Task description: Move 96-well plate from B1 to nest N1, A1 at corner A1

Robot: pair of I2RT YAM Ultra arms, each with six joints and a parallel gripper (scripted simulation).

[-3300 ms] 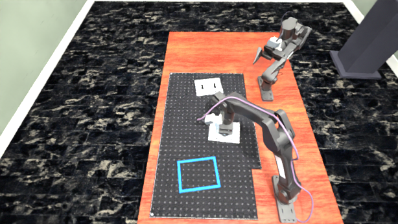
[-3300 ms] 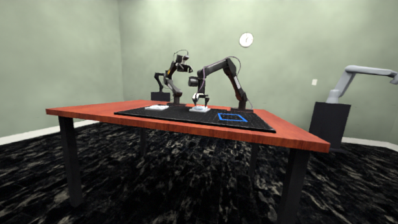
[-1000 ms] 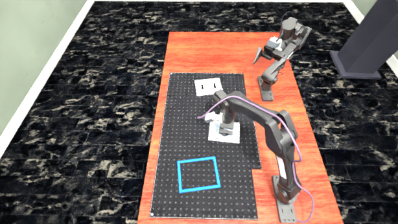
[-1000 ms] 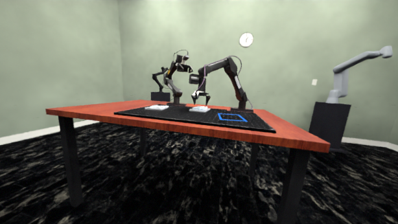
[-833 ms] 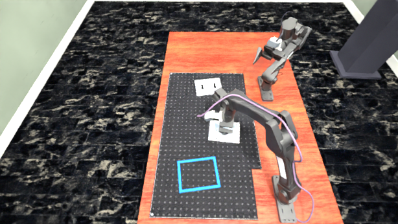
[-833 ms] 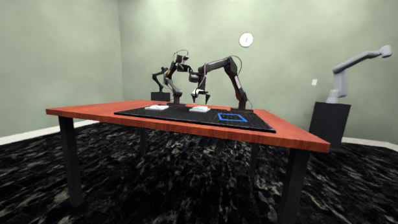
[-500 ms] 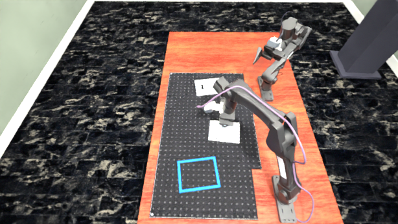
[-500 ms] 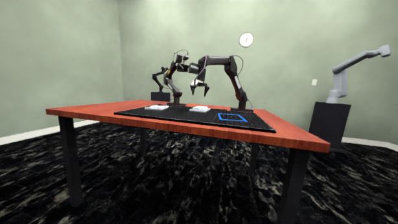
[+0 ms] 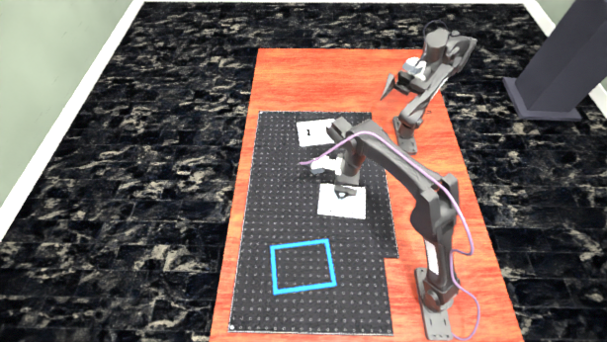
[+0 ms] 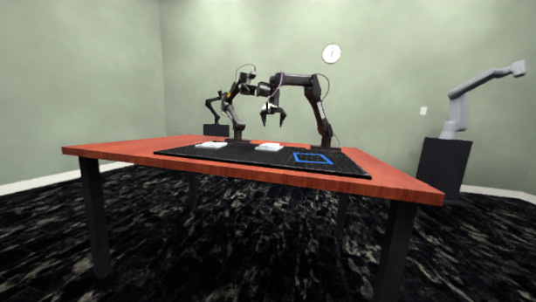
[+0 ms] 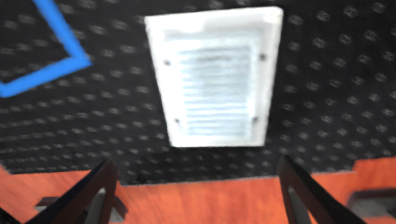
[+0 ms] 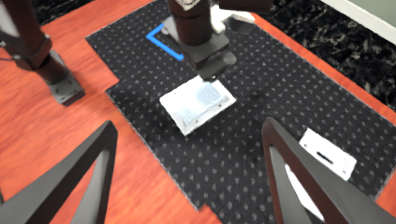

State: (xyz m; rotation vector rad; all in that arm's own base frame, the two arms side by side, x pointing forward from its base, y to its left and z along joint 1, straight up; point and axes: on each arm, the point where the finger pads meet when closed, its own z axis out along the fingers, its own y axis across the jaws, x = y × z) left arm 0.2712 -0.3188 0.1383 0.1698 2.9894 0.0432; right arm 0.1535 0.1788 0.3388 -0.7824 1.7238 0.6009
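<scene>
The 96-well plate lies 320 mm below my right hand, 150 mm to the left of it and 120 mm ahead of it. From my right hand the other things lie so: nest plate 330 mm below, 220 mm ahead, 170 mm to the right.
</scene>
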